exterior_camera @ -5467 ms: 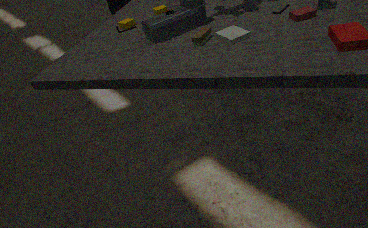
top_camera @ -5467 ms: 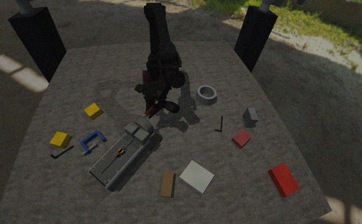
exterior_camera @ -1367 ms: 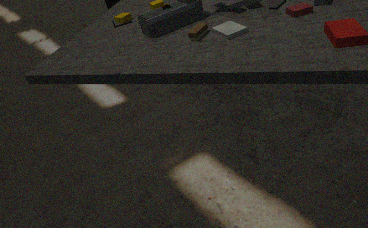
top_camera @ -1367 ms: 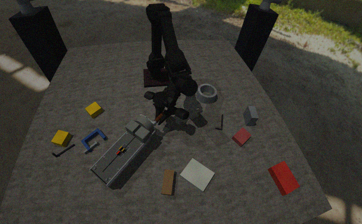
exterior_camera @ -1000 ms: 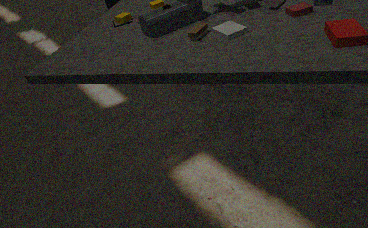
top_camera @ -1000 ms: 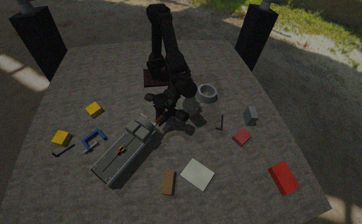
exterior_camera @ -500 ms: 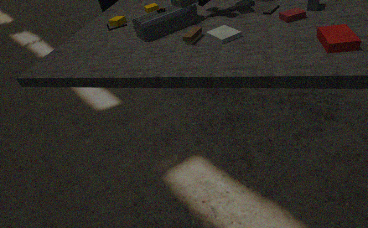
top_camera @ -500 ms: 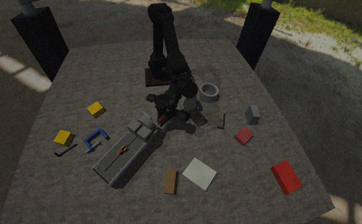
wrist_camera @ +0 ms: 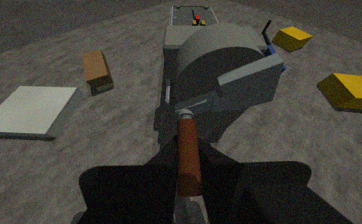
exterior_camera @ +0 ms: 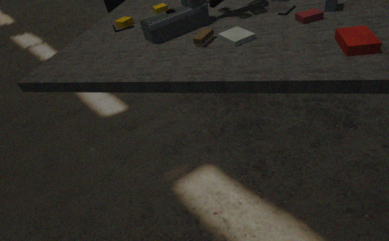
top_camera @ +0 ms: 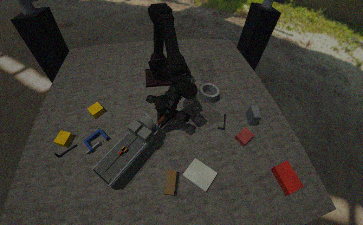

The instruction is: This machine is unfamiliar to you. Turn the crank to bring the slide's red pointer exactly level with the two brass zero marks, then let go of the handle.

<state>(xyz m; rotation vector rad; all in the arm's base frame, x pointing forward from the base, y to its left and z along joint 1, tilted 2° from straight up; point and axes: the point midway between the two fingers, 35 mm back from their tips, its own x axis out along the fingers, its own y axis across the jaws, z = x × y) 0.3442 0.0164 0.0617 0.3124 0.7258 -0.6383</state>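
Now: the brown crank handle 3 cm above my gripper tip, 1 cm to the left of it and 1 cm behind it. Round my gripper tip: white plate 20 cm ahead, 14 cm to the left, 4 cm below; red pointer 14 cm to the right, 12 cm ahead, 4 cm above; brown block 22 cm ahead, 3 cm to the left, 3 cm below.
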